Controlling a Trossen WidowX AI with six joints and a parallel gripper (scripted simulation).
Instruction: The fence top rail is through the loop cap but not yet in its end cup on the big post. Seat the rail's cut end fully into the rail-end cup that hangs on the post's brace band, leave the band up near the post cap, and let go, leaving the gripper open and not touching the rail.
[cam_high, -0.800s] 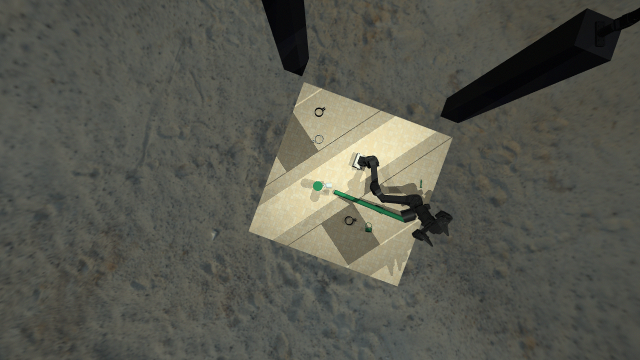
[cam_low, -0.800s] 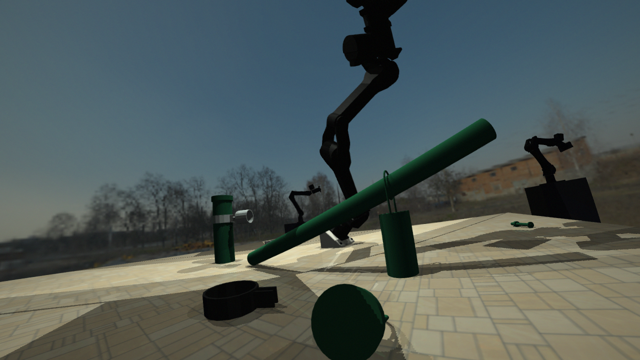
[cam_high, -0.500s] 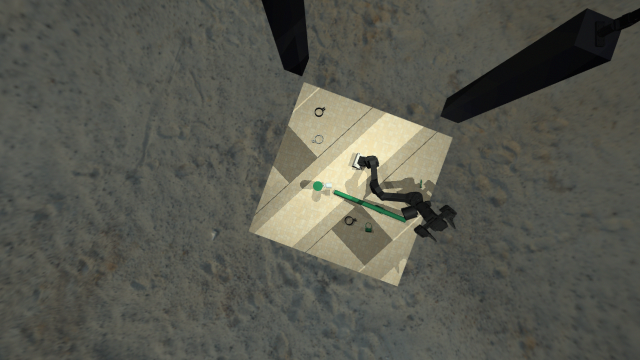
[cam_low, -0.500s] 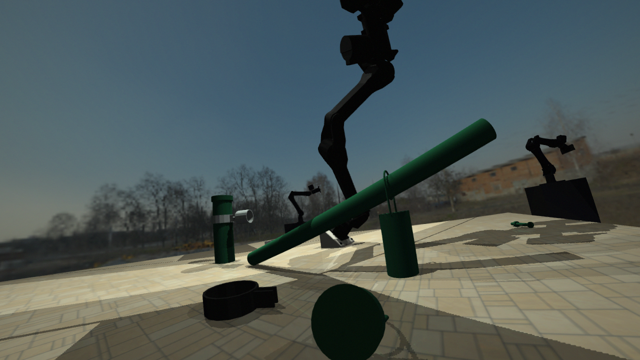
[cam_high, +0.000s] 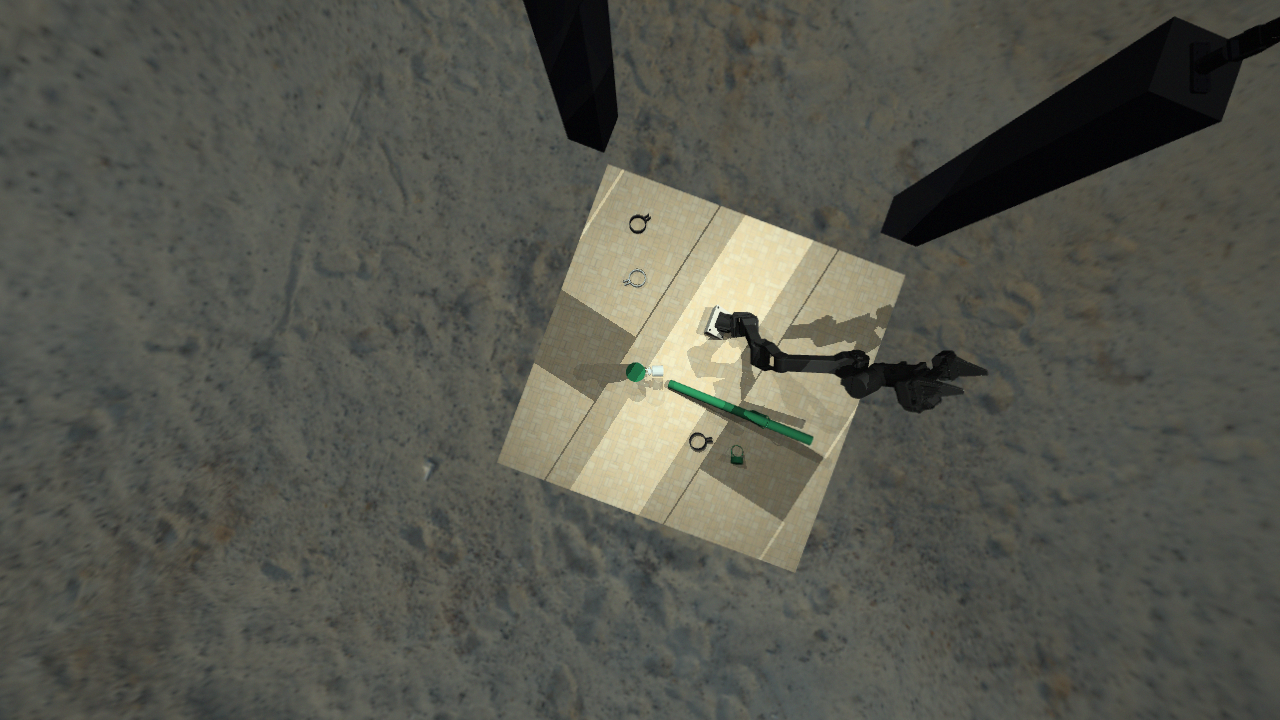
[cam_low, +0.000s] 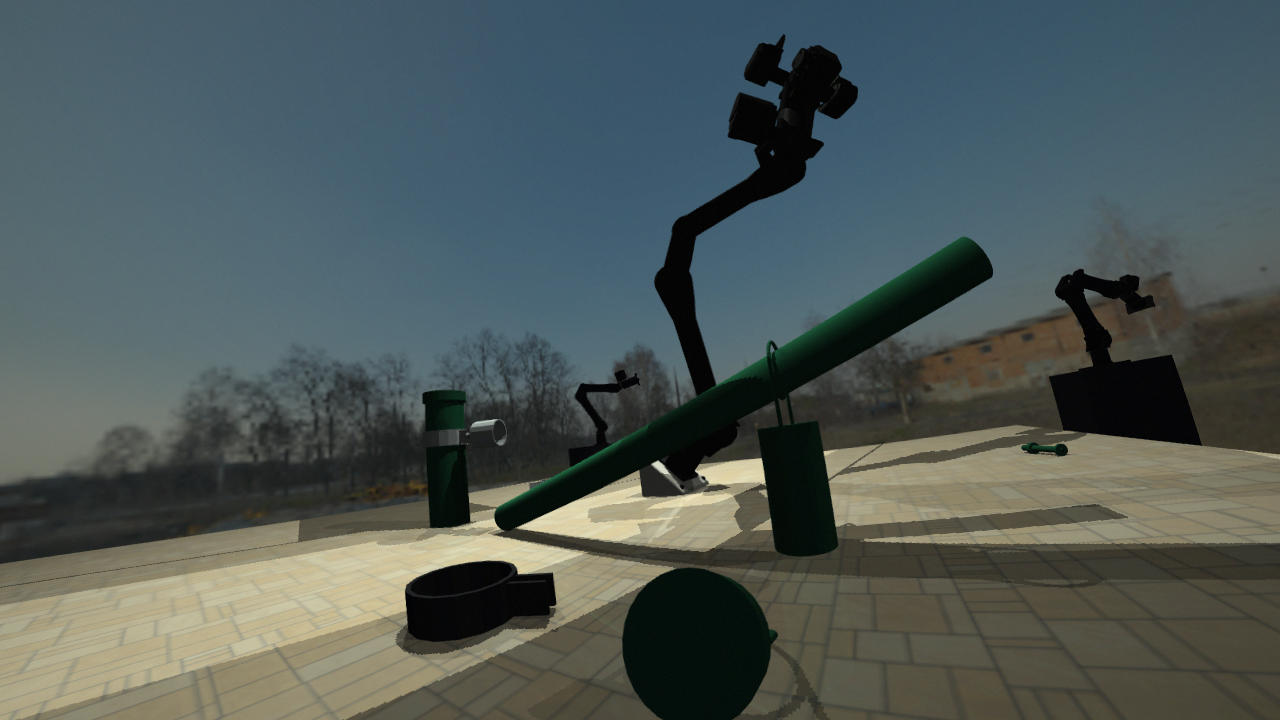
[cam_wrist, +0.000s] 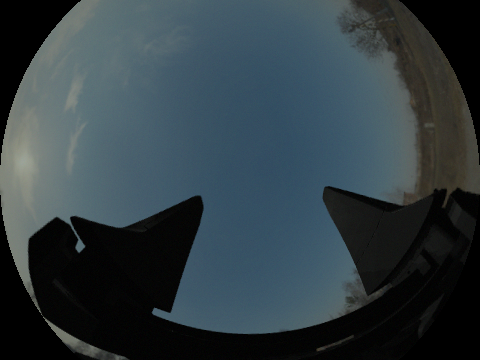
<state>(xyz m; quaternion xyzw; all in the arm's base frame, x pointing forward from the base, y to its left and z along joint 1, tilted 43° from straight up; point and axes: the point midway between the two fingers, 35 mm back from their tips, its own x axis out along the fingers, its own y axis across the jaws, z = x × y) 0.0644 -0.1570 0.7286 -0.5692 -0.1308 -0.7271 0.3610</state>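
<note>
My gripper tip is now 22 cm short of the rail-end cup, 58 cm to the left of it and 58 cm above it. Round my gripper tip: green bolt: 6 cm behind, 14 cm to the left, 70 cm below; short green post: 25 cm ahead, 13 cm to the right, 60 cm below.
</note>
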